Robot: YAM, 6 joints.
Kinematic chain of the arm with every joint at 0, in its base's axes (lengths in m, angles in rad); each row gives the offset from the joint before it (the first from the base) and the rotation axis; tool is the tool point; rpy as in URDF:
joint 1: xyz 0 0 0.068 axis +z
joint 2: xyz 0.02 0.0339 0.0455 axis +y
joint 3: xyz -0.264 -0.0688 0 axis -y
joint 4: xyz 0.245 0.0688 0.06 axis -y
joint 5: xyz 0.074 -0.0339 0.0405 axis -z
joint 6: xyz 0.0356 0 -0.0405 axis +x
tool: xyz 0 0 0 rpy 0 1.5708 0
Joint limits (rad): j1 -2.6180..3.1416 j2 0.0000..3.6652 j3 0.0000..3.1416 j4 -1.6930..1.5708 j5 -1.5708..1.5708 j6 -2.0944..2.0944
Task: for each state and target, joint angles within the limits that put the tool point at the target. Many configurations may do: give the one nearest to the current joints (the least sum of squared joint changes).
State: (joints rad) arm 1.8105 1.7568 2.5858 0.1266 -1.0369 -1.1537
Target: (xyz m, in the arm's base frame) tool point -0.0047 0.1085 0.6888
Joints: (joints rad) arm 1.3179 1.3986 2.4021 0.0054 -1.0980 -1.1537
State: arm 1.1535 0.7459 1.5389 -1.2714 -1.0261 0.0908
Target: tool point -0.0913 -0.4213 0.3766
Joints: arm 1.4275 0.0862 2.3556 -0.8774 -1.0134 0.0908
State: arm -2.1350 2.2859 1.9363 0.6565 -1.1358 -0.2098
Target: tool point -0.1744 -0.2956 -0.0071
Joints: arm -2.2019 2.3510 0.9071 0.4301 -1.2340 -0.2098
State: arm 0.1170 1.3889 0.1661 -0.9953 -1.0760 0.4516
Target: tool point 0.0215 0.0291 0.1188
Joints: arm -0.0053 1.3767 0.1391 -1.4445 -0.9624 0.4516
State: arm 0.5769 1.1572 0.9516 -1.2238 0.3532 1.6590
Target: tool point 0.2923 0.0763 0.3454
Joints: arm 0.2989 1.4592 1.4375 -0.8972 0.3784 1.6590
